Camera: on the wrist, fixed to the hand. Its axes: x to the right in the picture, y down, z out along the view.
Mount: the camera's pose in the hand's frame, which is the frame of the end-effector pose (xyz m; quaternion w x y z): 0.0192 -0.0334 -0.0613 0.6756 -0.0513 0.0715 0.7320
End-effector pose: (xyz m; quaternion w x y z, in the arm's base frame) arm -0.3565 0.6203 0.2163 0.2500 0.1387 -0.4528 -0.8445
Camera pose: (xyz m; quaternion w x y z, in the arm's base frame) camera -0.3542 0.5827 0.1545 0.8266 -0.1902 -0.3463 -0.4009
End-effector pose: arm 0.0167 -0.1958 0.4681 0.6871 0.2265 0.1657 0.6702
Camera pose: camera 0.0133 -0.1712 0.4001 0.0266 -0.1911 0.0391 -0.9804
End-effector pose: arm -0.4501 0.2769 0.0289 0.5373 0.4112 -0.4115 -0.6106
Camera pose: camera -0.4044 0.2569 -0.0236 0.8605 -0.0073 -0.5093 -0.0109
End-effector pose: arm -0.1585 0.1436 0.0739 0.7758 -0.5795 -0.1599 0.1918
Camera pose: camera -0.1091 0.0930 0.0895 0.3654 -0.5621 0.3618 0.6478
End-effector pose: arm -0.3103 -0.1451 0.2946 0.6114 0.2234 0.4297 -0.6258
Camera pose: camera -0.3603 -0.1103 0.2554 0.8519 0.4789 0.2026 0.0628
